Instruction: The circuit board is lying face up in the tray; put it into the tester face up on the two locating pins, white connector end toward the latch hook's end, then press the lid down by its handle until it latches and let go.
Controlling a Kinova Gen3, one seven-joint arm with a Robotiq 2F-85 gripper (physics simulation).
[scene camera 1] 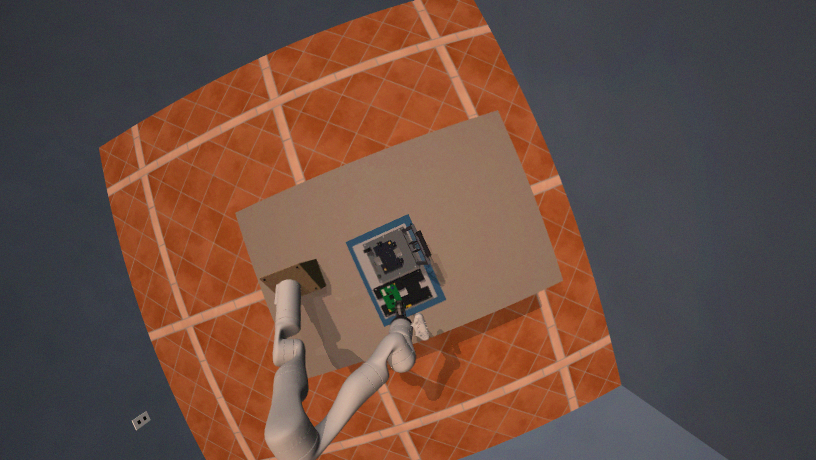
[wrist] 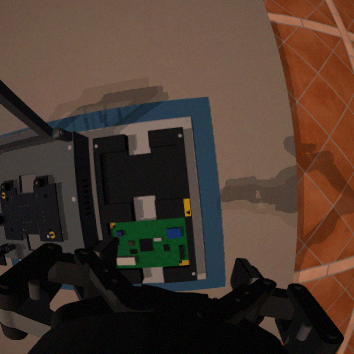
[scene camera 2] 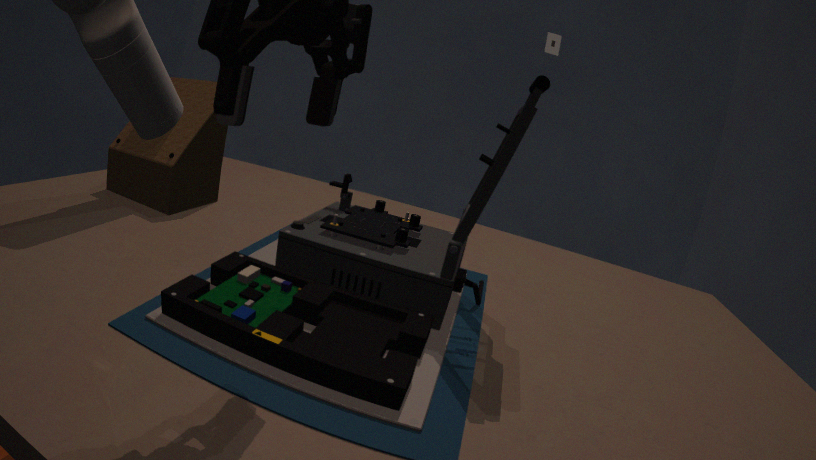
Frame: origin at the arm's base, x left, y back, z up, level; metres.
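Seen in the pictures: gripper, fingertip midpoint: (scene camera 1: 402, 315) (wrist: 175, 261) (scene camera 2: 277, 124); arm's base, link origin: (scene camera 1: 289, 286) (scene camera 2: 160, 119).
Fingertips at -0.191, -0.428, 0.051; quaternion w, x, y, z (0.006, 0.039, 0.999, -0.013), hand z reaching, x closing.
Pixels of each thing's top centre, then the offset from my fingertips to it, as dx, dy, dz. "spot": a spot on its surface instead. Level surfaces: height alone.
- green circuit board, top centre: (scene camera 2: 249, 289) (wrist: 147, 245) (scene camera 1: 391, 298) +0.042, +0.041, -0.154
- black tray, surface spot: (scene camera 2: 354, 337) (wrist: 139, 172) spot: +0.063, -0.061, -0.163
- locating pin, top centre: (scene camera 2: 336, 215) +0.173, +0.035, -0.102
- latch hook, surface spot: (scene camera 2: 345, 194) spot: +0.257, +0.075, -0.099
- blue mat, surface height: dz -0.179
The green circuit board (scene camera 1: 390, 297) (scene camera 2: 220, 294) (wrist: 150, 249) lies face up in one end of the black tray (scene camera 2: 354, 337) (wrist: 145, 175). Its white connector (scene camera 2: 249, 273) (wrist: 126, 261) is on the side toward the tester (scene camera 2: 308, 257) (wrist: 30, 162). The tester's black nest shows no board on it; a locating pin (scene camera 2: 335, 218) shows near its left end. The latch hook (scene camera 2: 345, 194) stands upright at the tester's far left end. The lid (scene camera 2: 497, 165) (wrist: 25, 110) is raised, its round handle (scene camera 2: 540, 84) at the top. My gripper (scene camera 2: 276, 117) (wrist: 175, 261) is open and empty, well above the tray.
The tray and tester stand side by side on a white plate (scene camera 2: 420, 394) (wrist: 197, 200) over a blue mat (scene camera 2: 465, 365) (wrist: 212, 200). The raised lid rises high at the tester's right end in scene camera 2. A wooden block (scene camera 1: 308, 274) (scene camera 2: 188, 182) carries the arm's base.
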